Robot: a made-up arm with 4 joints.
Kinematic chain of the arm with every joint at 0, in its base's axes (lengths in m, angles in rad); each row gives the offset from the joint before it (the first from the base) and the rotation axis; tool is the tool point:
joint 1: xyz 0 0 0.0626 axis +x
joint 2: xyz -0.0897 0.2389 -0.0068 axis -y
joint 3: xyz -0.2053 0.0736 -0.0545 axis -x
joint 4: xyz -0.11 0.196 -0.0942 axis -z
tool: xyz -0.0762 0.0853 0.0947
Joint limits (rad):
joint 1: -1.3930..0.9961
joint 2: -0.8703..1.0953
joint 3: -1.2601..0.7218
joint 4: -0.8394..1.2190
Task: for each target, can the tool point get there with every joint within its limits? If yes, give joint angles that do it. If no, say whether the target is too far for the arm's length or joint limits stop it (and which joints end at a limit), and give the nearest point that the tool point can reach.
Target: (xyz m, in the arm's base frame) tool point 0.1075 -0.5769 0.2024
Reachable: no: joint limits stop it (at a limit: joint 1, joint 2, joint 3) | nearest point -0.1052 -0.1025 0.6137 | short by 0.663 m
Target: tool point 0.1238 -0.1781 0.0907
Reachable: no: joint limits stop it (at a limit: joint 1, joint 2, joint 3, joint 4) | nearest point -0.0837 -0.0667 0.5857 | short by 0.548 m
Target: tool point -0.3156 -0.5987 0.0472
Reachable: no: joint limits stop it (at a limit: joint 1, joint 2, joint 3, joint 4) | nearest point -0.4042 -0.2572 -0.3616 | short by 0.540 m
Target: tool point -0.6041 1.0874 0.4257
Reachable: no: too far | nearest point -0.3814 0.6235 0.2708 | short by 0.537 m
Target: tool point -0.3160 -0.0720 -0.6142
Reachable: yes | joints -1.1382 0.7255 0.1889 -0.0601
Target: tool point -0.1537 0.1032 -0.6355
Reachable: yes | joints -0.8328 0.8826 0.4794 0.5189
